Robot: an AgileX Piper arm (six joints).
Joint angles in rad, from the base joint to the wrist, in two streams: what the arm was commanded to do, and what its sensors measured. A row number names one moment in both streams.
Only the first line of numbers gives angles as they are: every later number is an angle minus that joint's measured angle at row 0.
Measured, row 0:
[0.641, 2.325, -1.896, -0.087, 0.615, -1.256]
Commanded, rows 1 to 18:
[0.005, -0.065, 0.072, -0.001, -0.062, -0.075]
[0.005, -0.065, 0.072, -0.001, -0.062, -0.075]
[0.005, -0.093, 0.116, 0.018, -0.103, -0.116]
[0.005, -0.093, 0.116, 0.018, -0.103, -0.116]
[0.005, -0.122, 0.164, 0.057, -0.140, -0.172]
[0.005, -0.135, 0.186, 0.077, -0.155, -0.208]
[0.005, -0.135, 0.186, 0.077, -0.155, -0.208]
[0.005, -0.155, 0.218, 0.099, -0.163, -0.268]
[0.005, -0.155, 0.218, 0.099, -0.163, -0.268]
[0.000, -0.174, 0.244, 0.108, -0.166, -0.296]
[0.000, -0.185, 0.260, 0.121, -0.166, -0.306]
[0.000, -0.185, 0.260, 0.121, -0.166, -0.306]
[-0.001, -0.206, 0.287, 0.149, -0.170, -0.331]
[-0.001, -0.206, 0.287, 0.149, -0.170, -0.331]
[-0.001, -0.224, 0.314, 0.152, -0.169, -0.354]
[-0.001, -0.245, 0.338, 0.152, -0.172, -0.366]
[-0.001, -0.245, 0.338, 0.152, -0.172, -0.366]
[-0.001, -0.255, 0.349, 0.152, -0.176, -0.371]
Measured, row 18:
[-0.001, -0.204, 0.331, 0.136, -0.112, -0.336]
